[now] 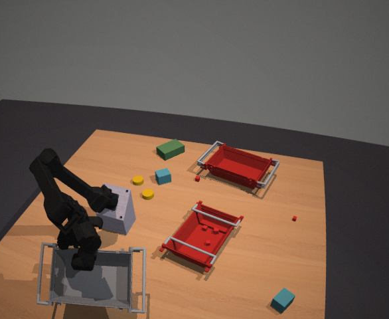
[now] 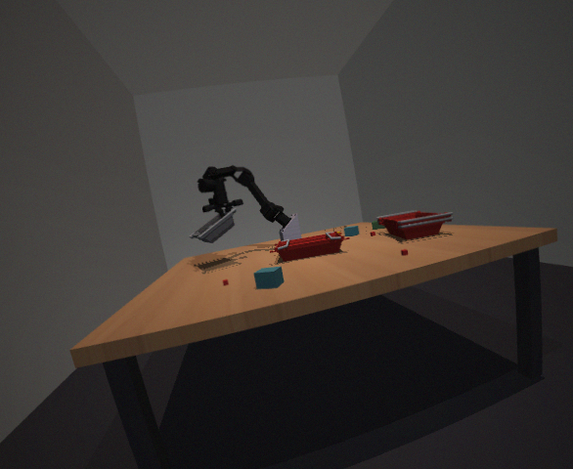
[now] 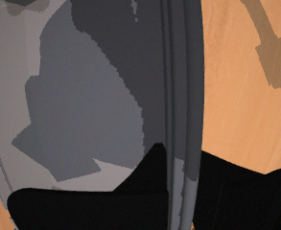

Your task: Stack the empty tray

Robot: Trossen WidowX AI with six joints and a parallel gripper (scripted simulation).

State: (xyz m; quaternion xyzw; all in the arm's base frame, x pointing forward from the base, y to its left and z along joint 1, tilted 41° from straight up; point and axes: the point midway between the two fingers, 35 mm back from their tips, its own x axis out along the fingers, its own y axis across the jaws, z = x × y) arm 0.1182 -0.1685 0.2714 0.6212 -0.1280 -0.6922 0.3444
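The grey tray is 7 cm to the right of my gripper tip and 3 cm ahead of it. Round my gripper tip: tiny red cube 58 cm ahead, 53 cm to the left, 17 cm below; green block 84 cm to the left, 16 cm below, 8 cm behind.
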